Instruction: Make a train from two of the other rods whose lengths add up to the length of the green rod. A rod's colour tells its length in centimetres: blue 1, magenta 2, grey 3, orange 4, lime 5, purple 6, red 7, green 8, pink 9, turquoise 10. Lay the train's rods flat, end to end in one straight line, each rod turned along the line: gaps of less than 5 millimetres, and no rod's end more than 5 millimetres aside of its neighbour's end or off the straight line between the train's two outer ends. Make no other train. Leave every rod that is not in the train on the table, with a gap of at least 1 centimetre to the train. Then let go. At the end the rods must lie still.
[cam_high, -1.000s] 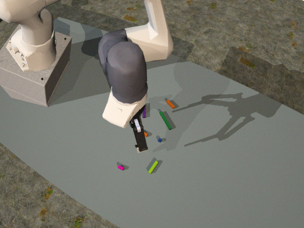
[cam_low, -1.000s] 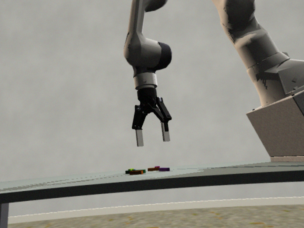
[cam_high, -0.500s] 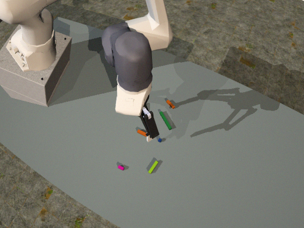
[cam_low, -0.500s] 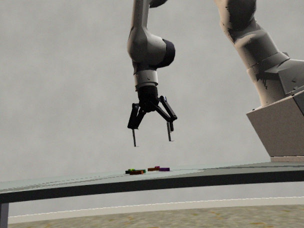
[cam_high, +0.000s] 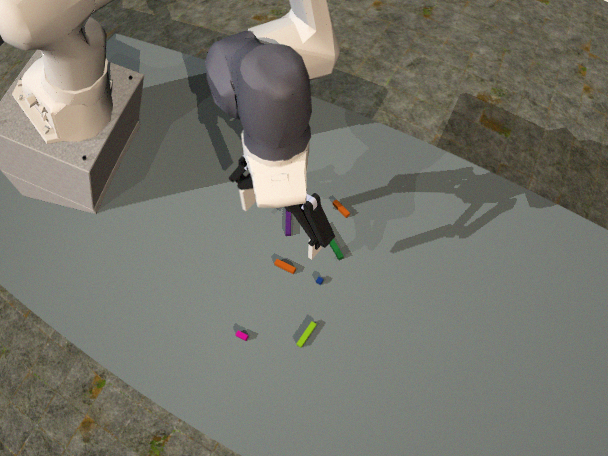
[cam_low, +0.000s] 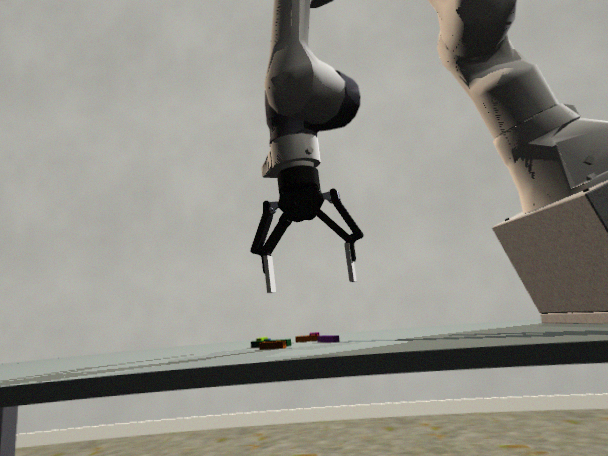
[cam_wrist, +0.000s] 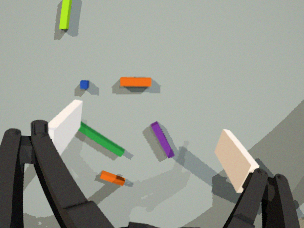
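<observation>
The purple rod is 30 mm behind my hand, 60 mm to the left of it and 100 mm below it. Also, from my hand: lime rod 130 mm ahead, 120 mm to the right, 100 mm below; blue rod 90 mm ahead, 20 mm to the right, 100 mm below; green rod 60 mm ahead, 60 mm to the left, 100 mm below.
</observation>
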